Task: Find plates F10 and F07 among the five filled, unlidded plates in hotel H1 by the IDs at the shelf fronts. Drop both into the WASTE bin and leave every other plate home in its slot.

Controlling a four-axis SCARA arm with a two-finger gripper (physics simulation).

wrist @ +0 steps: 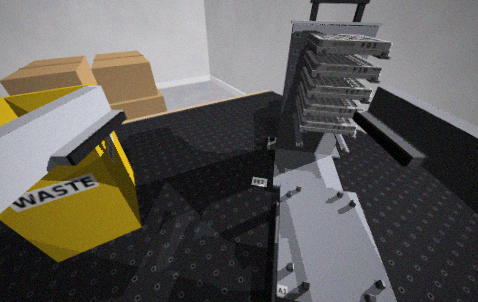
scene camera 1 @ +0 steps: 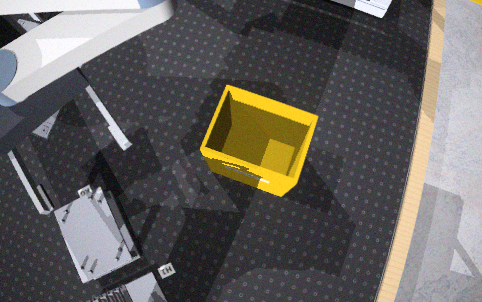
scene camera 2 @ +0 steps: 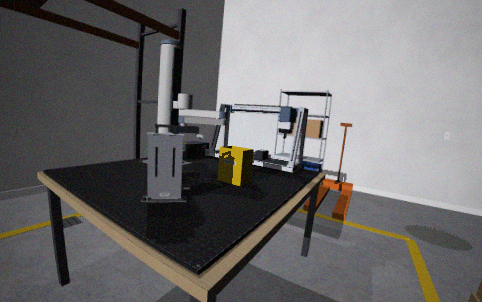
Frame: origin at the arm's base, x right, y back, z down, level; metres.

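Seen in the pictures: gripper, fingertip midpoint: [wrist: 239, 101] [scene camera 1: 85, 179] [scene camera 2: 189, 136].
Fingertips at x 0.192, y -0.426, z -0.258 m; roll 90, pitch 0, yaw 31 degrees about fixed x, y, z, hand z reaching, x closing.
Observation:
Offsets run from my fingertips to a thing's top centre. "spot": to the spot under its first point.
Hotel H1 @[spot: dx +0.240, dy -0.180, dz +0.025 m] [wrist: 296, 60] [scene camera 1: 142, 289] stands upright with five plates stacked in its slots. In the wrist view, plate F10 @[dx +0.236, dy -0.096, dz +0.007 m] [wrist: 350, 68] is second from the top and plate F07 @[dx +0.236, dy -0.096, dz +0.035 m] [wrist: 345, 90] is third; the top one @[dx +0.236, dy -0.096, dz -0.021 m] [wrist: 350, 44] seems to read F01. The fourth plate @[dx +0.236, dy -0.096, dz +0.064 m] [wrist: 332, 106] and fifth plate @[dx +0.236, dy -0.096, dz +0.092 m] [wrist: 327, 123] have labels too blurred to read. The yellow WASTE bin @[dx -0.166, dy -0.221, dz +0.045 m] [scene camera 1: 270, 102] [scene camera 2: 242, 167] [wrist: 85, 220] stands open-topped; no plate shows inside it. My gripper [scene camera 1: 86, 177] [wrist: 239, 101] is open and empty, short of the hotel, its fingers wide apart and pointing towards it.
A light grey stand [scene camera 1: 95, 235] [wrist: 320, 225] with short pegs and an A1 mark sits in front of the hotel. A white gantry machine [scene camera 2: 260, 108] stands at the table's far side. Cardboard boxes [wrist: 122, 75] show beyond the bin.

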